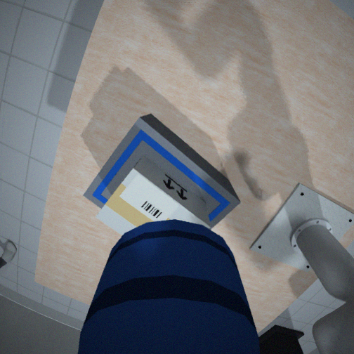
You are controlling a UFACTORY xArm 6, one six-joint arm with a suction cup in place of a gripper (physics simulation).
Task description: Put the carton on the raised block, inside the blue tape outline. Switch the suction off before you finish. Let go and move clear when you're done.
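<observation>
The carton (145,187), white with a tan band, a barcode label and two arrows on its dark side, sits on the grey raised block (145,119). The blue tape outline (180,165) shows along the upper right side of the carton and at both ends. The near part of the outline and the carton's near edge are hidden by the carton and my blue suction cup, so I cannot tell how the carton lies on that side. My gripper (171,226) is high above the block, apart from the carton, and holds nothing.
A metal base plate (275,235) with a grey arm column (325,260) stands at the right. A black object (282,341) is at the lower right. The wooden table top (65,240) ends at the left against a tiled floor (25,125).
</observation>
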